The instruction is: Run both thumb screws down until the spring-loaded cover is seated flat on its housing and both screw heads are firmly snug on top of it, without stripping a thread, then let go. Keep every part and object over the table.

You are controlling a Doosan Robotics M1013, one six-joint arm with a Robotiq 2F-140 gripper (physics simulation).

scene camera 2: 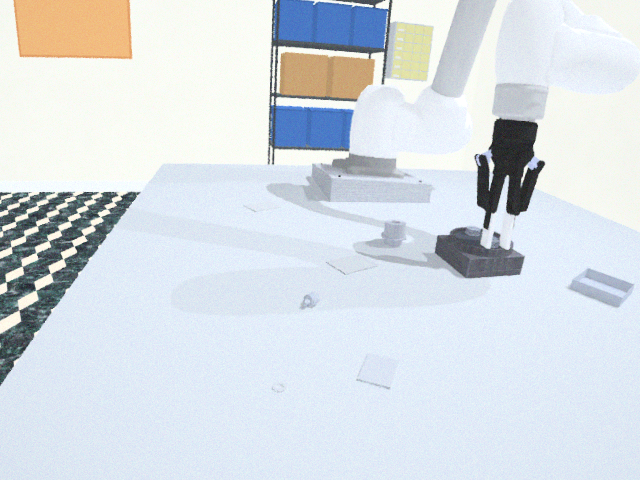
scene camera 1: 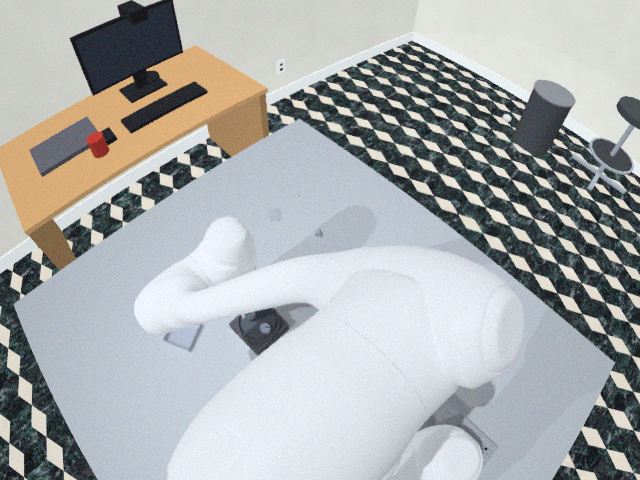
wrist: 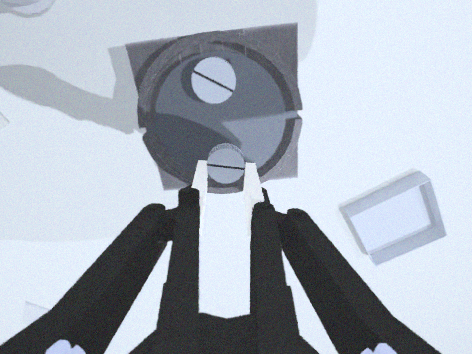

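Where they show: gripper, fingertip midpoint: (scene camera 2: 494,246) (wrist: 226,176); arm's base at its link origin: (scene camera 2: 370,172).
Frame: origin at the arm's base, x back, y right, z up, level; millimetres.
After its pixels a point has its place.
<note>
The dark square housing (scene camera 1: 256,344) {x -531, y -157, z -13 mm} (scene camera 2: 493,267) {x -644, y -122, z -34 mm} (wrist: 282,40) {x -522, y -159, z -14 mm} stands on the table, with the round blue-grey cover (wrist: 262,97) {x -562, y -148, z -2 mm} inside its rim. One slotted screw head (wrist: 213,80) {x -550, y -112, z 11 mm} (scene camera 1: 265,328) {x -548, y -112, z 12 mm} (scene camera 2: 473,230) {x -565, y -106, z 11 mm} is on the cover's side away from the gripper, its slot slanted. The other screw (wrist: 226,165) {x -613, y -124, z 12 mm} has a knurled side, and its slot lies nearly level in the wrist view. My gripper (wrist: 226,176) {x -628, y -124, z 1 mm} (scene camera 2: 496,247) {x -628, y -124, z 1 mm} points down with its white fingertips against both sides of this second head, shut on it. The threads are hidden, and whether the cover is seated flat cannot be told.
A shallow tray (scene camera 2: 601,295) {x -734, y -296, z -44 mm} (wrist: 360,208) {x -680, y -275, z -40 mm} lies beside the housing. A flanged cylinder (scene camera 2: 394,231) {x -508, y 41, z -18 mm} stands on its other side. A small fitting (scene camera 2: 311,299) {x -768, y 229, z -39 mm} (scene camera 1: 318,233) {x -753, y 225, z -36 mm}, thin plates (scene camera 2: 351,264) {x -611, y 145, z -51 mm} (scene camera 2: 377,370) {x -920, y 156, z -51 mm} and a small ring lie on the table. The arm's base (scene camera 2: 379,193) {x -165, y 2, z -27 mm} stands at the back.
</note>
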